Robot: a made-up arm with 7 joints.
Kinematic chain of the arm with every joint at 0, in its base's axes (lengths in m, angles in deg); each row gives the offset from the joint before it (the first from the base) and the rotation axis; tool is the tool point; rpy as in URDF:
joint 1: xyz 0 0 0.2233 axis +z
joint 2: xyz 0 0 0 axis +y
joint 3: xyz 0 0 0.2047 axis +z
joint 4: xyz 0.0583 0 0 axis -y
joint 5: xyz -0.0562 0 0.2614 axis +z
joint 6: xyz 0 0 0 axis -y
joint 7: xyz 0.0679 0 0 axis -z
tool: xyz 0 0 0 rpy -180 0 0
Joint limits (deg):
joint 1: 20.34..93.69
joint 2: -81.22..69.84
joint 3: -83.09..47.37
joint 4: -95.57..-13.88
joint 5: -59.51..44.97
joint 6: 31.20..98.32
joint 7: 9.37..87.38
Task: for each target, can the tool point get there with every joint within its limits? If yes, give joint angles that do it. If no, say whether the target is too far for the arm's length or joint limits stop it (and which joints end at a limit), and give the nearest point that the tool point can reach.
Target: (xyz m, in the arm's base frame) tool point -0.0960 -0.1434 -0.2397
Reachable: no: joint limits stop it (at a limit: joint 1, joint 2, joint 4, joint 6) | nearest point -0.1103 0.2744 -0.0368 | short by 0.465 m
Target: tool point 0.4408 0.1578 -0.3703
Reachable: no: too far | nearest point 0.3346 0.1210 -0.0634 | short by 0.327 m
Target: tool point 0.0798 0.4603 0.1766
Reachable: yes | joints 73.37 48.29 10.33 -70.79 -8.72 45.44 26.16
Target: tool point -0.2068 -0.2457 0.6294
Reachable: yes | joints 30.99 -67.20 -19.15 -47.13 -22.52 56.95 73.44
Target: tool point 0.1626 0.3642 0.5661
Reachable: yes | joints 83.69 17.48 -23.38 -50.61 -25.62 72.70 51.89
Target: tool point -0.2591 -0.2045 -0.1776
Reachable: no: joint limits stop it (at a limit: joint 2, joint 3, joint 4, joint 5, joint 6) | nearest point -0.4008 -0.3163 0.2627 | short by 0.476 m
